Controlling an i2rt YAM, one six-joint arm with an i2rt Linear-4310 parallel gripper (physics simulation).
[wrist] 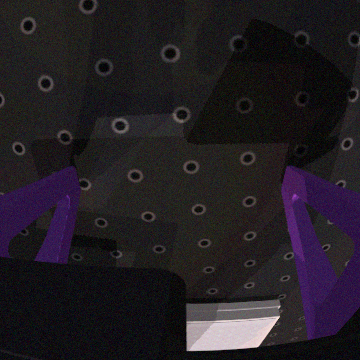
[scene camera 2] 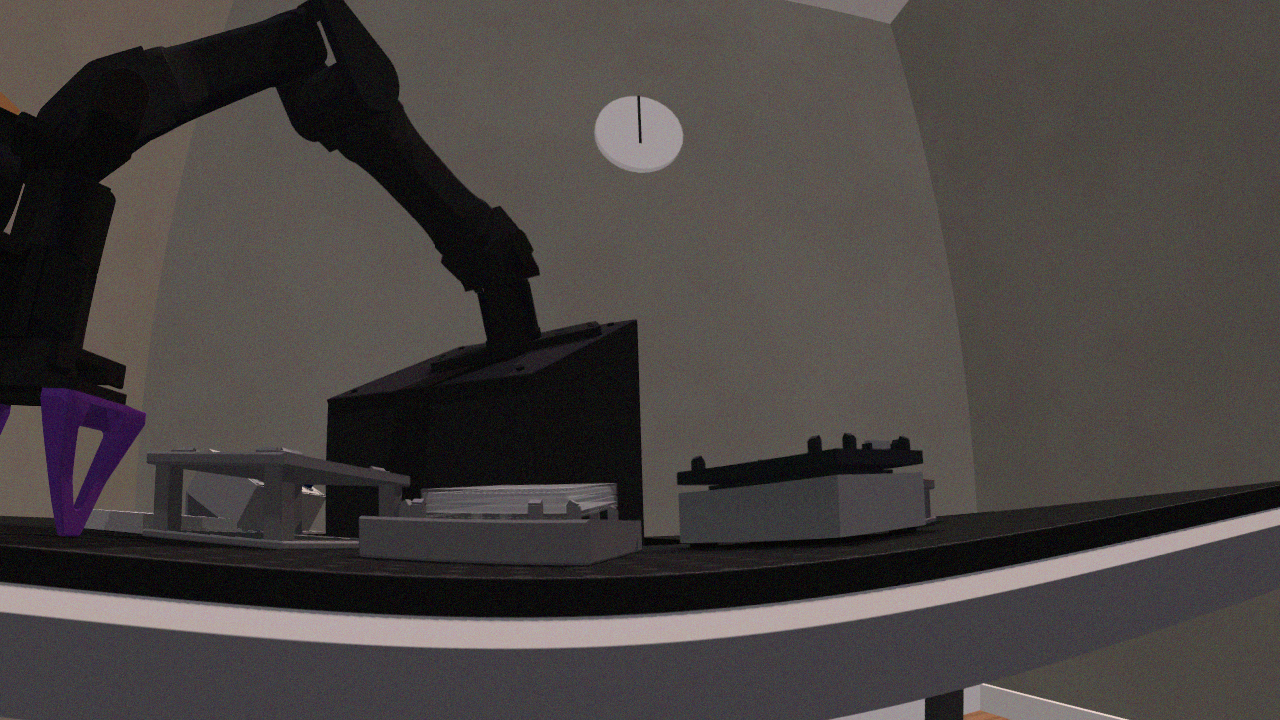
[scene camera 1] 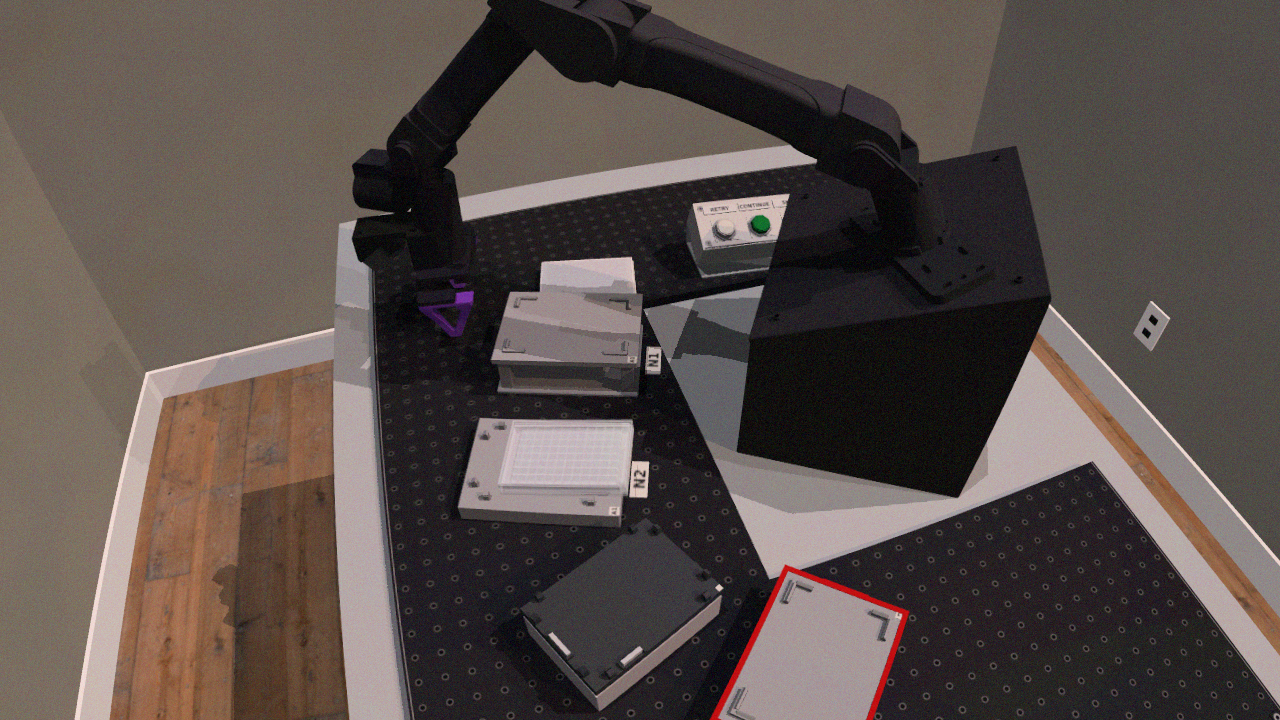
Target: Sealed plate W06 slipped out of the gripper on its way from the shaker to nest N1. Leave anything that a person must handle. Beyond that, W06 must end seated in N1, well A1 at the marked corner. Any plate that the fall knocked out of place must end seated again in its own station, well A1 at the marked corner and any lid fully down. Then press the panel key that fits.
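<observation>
The white plate W06 lies low on the dark board behind the raised nest N1; N1 partly hides it in scene camera 1. N1's top is bare, with corner brackets and an A1 mark at front right. My gripper is open and empty, over the board to the left of N1 and W06. A clear well plate sits shifted towards the back right of nest N2, off-centre among its posts and slightly tilted. The panel has a white RETRY key and a green CONTINUE key.
A dark-topped shaker stands angled in front of N2. A red-edged grey station is at its right, partly out of view. The black arm pedestal stands right of N1 and hides the panel's right end.
</observation>
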